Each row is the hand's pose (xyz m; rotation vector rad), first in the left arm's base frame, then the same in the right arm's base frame.
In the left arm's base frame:
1: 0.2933 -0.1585 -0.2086 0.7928 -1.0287 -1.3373
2: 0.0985 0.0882 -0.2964 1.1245 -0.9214 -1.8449
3: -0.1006 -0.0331 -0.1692 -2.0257 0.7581 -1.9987
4: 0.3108 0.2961 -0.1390 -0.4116 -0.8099 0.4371
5: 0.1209 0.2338 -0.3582 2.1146 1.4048 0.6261
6: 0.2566 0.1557 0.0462 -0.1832 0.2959 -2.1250
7: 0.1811 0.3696 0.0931 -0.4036 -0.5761 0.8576
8: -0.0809 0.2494 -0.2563 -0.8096 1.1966 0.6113
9: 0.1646 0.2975 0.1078 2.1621 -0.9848 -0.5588
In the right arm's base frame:
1: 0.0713 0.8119 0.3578 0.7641 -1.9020 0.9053
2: 0.2032 0.6365 0.1163 1.2937 -1.5958 0.5570
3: 0.0207 0.4491 0.1622 -0.3086 -1.6780 -2.5512
4: 0.1446 0.8967 -0.0885 -1.7845 -1.9545 1.5793
5: 0.3083 0.6655 -0.0005 -0.1519 1.0956 0.7538
6: -0.0797 0.8586 -0.0164 0.3361 -1.7126 -0.8895
7: -0.0694 0.8191 -0.2444 -2.2135 -1.3954 1.6759
8: 0.1905 0.4879 -0.0774 -2.3832 -0.2639 -0.3430
9: -0.1072 0.7967 -0.1830 1.1288 -0.5253 1.6808

